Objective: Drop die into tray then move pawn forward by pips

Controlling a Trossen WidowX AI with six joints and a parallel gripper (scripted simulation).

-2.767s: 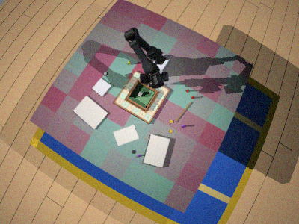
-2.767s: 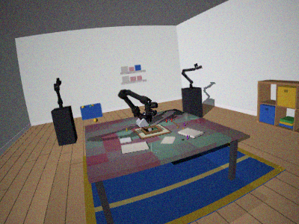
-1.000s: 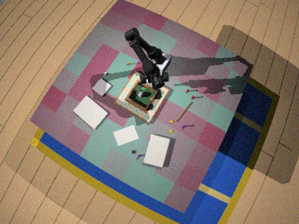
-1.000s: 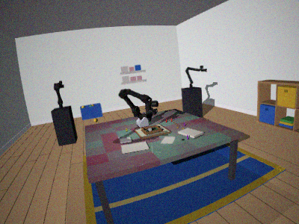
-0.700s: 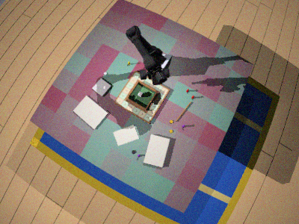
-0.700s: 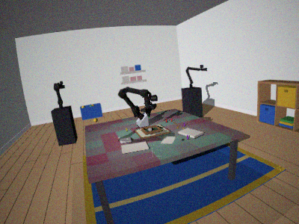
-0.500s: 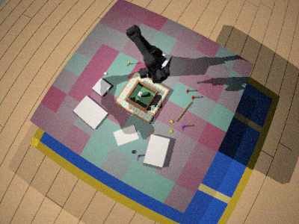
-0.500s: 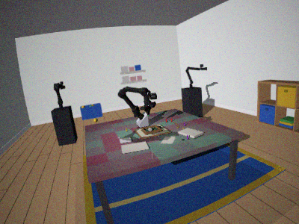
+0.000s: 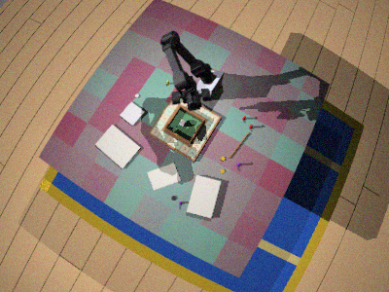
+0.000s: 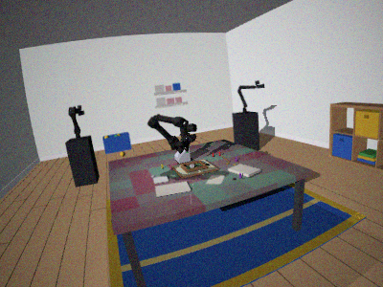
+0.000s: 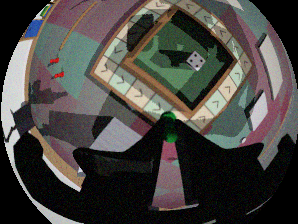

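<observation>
Now: gripper tip 10 cm above the white die and 8 cm short of it. Round my gripper tip: green dice tray 12 cm below, 8 cm ahead, 2 cm to the left; green pawn 1 cm above; yellow pawn 20 cm to the right, 11 cm below, 8 cm behind.
</observation>
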